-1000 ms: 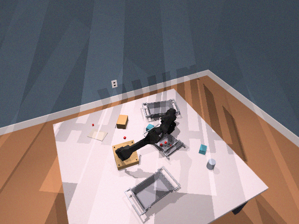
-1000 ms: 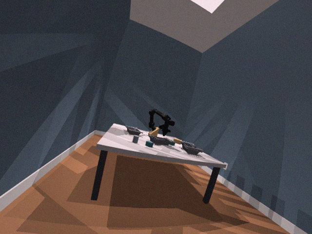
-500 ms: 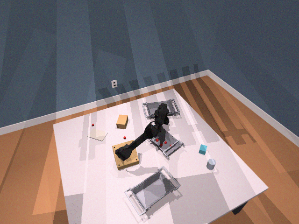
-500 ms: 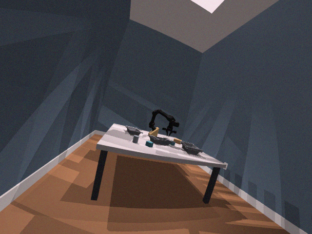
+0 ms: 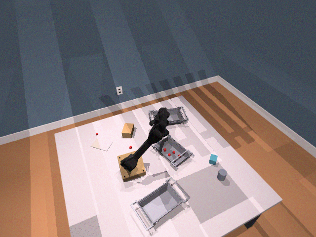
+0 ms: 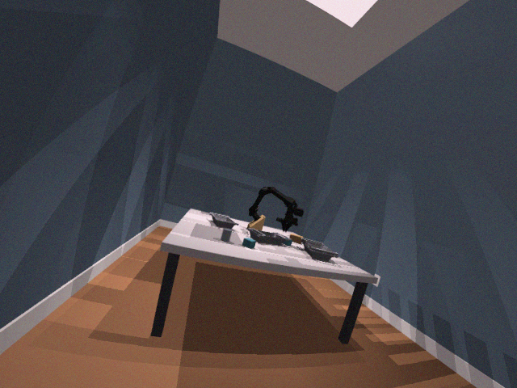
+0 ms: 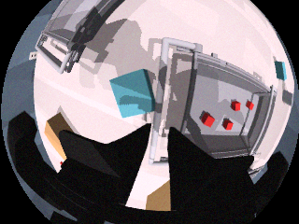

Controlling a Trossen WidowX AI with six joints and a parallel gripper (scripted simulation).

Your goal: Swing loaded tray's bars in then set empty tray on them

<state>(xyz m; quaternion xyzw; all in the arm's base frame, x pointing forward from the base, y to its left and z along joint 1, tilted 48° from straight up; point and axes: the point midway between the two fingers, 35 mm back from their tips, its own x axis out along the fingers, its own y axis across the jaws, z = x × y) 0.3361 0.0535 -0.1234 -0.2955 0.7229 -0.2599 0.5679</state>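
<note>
Right now the plastic tray is 46 cm to the right of my gripper tip, 26 cm behind it and 5 cm below it. Also, from my gripper tip: tan block (24 cm to the left, 17 cm behind, 6 cm below); then grey cylinder (51 cm to the right, 22 cm ahead, 6 cm below); then flat cream card (42 cm behind, 23 cm to the left, 9 cm below).
</note>
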